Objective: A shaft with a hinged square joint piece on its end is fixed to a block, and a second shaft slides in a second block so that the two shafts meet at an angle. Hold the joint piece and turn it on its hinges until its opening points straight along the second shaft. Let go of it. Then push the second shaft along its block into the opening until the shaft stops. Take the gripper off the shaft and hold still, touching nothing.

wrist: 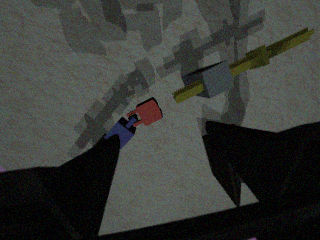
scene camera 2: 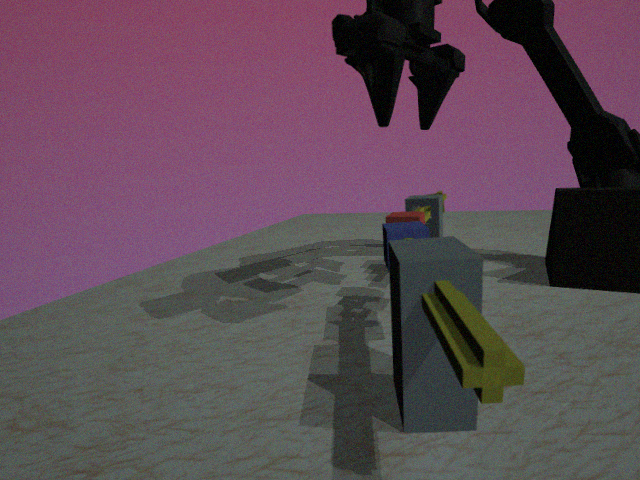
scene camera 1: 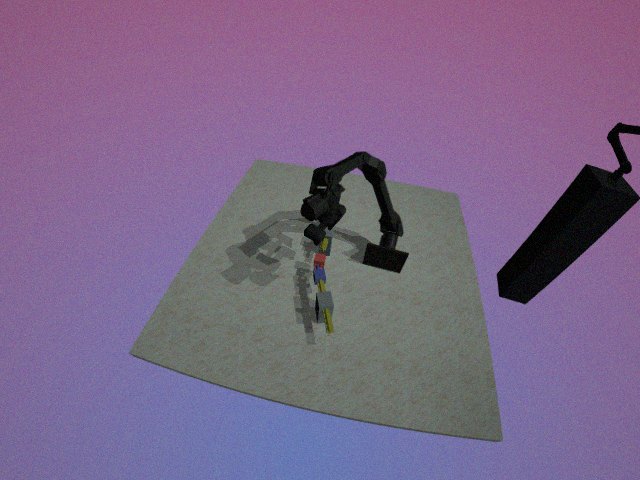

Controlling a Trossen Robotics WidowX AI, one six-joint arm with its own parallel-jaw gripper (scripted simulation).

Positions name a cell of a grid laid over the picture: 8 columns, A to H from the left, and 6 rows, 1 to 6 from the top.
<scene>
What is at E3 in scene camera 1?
My gripper.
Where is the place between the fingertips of my gripper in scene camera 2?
F2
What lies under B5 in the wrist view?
My gripper.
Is my gripper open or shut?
Open.
</scene>
